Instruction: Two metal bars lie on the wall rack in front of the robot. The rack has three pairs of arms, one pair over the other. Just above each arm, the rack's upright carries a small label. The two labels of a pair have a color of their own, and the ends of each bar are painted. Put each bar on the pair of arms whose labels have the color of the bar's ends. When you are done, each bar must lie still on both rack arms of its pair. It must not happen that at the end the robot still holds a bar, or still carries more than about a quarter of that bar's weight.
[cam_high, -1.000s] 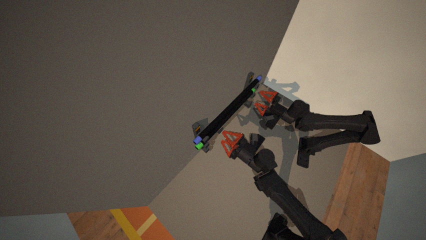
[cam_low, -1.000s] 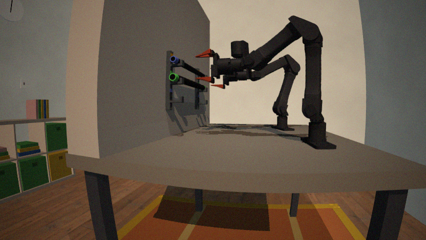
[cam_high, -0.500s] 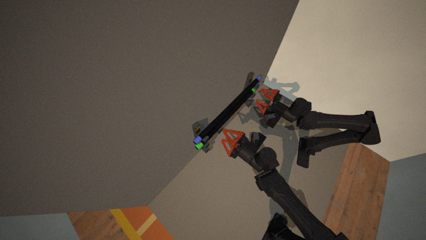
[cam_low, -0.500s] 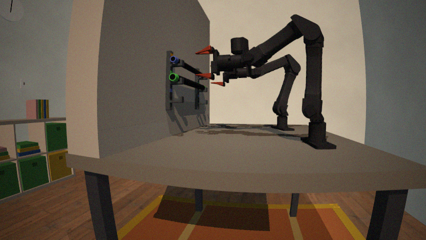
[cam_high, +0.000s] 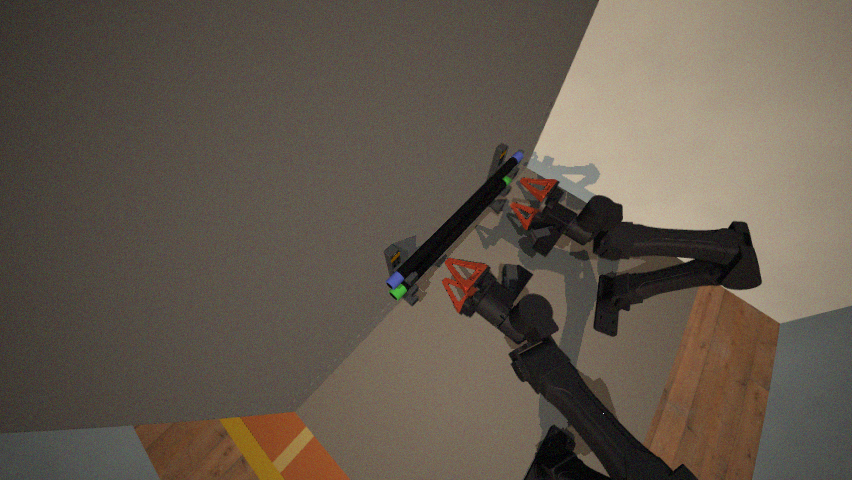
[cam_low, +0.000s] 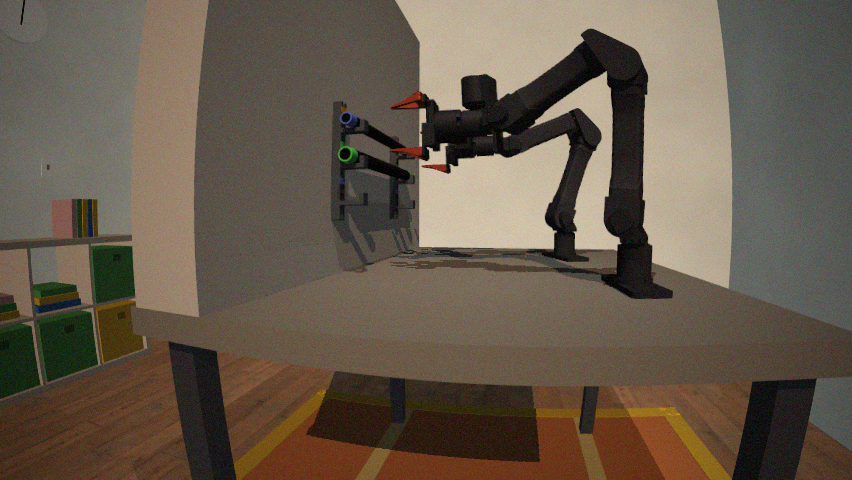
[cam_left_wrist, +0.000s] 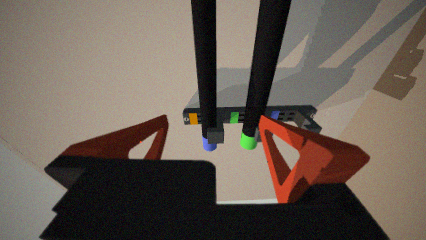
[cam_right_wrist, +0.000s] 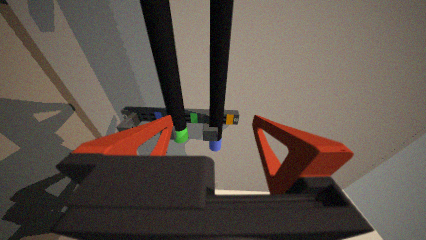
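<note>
Now: right hand 90 mm short of the blue-ended bar, 130 mm to the right of it and 10 mm below it. The rest, counted from my right hand: green-ended bar: 90 mm ahead, 140 mm to the left, 70 mm below; then grey wall panel: 200 mm ahead, 140 mm to the left, 120 mm above.
The blue-ended bar is 50 mm ahead of my left hand, 160 mm to the right of it and 10 mm above it. Also, from my left hand: green-ended bar 50 mm ahead, 150 mm to the right, 70 mm below; then grey wall panel 160 mm ahead, 150 mm to the right, 120 mm above.
</note>
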